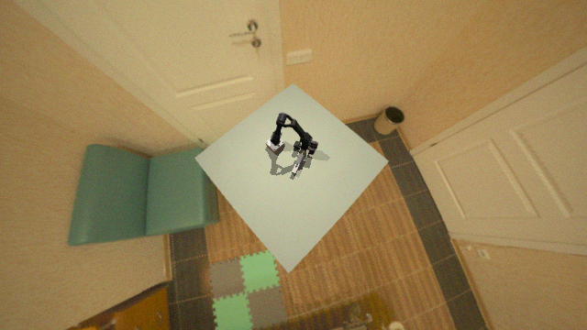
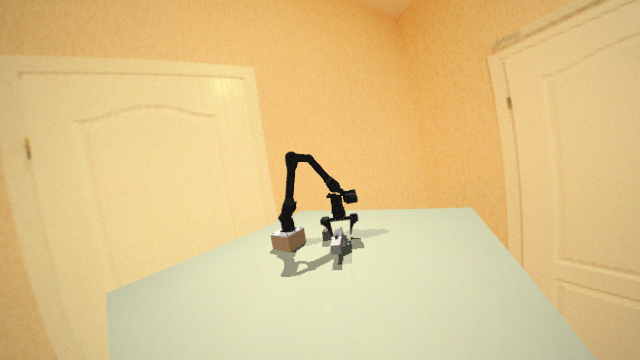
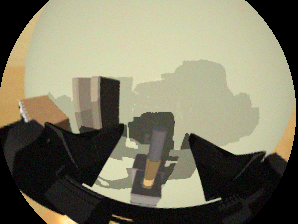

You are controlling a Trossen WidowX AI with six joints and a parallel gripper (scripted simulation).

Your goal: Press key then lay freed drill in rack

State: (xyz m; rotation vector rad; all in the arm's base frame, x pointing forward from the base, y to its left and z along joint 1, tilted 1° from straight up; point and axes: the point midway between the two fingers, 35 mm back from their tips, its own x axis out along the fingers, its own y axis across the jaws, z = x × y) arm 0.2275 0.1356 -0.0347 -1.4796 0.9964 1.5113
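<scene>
The drill lies 10 mm ahead of my gripper tip, 40 mm to the right of it and 40 mm above it. The rest, counted from my gripper tip: small grey-brown block: 80 mm behind, 10 mm to the right, 10 mm above.
</scene>
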